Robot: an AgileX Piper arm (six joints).
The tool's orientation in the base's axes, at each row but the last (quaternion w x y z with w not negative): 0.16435, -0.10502, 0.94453, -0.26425; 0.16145, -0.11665, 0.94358, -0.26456; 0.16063, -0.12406, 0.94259, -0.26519; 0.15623, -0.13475, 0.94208, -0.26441; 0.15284, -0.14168, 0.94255, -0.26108; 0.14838, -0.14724, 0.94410, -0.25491; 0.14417, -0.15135, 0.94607, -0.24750
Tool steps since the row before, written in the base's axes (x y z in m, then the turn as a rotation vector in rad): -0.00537, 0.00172, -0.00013, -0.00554, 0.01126, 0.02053; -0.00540, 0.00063, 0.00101, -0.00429, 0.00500, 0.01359; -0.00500, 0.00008, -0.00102, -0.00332, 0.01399, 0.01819; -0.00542, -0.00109, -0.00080, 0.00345, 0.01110, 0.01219; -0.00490, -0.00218, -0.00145, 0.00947, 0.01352, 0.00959; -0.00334, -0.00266, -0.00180, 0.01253, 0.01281, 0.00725; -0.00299, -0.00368, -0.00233, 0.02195, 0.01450, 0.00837
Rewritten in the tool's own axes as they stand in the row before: 0.00450, 0.00211, -0.00266, -0.00333, -0.00090, -0.02381; 0.00453, 0.00071, -0.00309, -0.00088, -0.00255, -0.01486; 0.00480, 0.00136, -0.00106, -0.00573, 0.00227, -0.02235; 0.00550, 0.00046, -0.00084, -0.00961, 0.00197, -0.01369; 0.00554, -0.00010, 0.00039, -0.01539, 0.00423, -0.01047; 0.00436, -0.00058, 0.00146, -0.01745, 0.00425, -0.00714; 0.00451, -0.00122, 0.00247, -0.02688, 0.00305, -0.00552
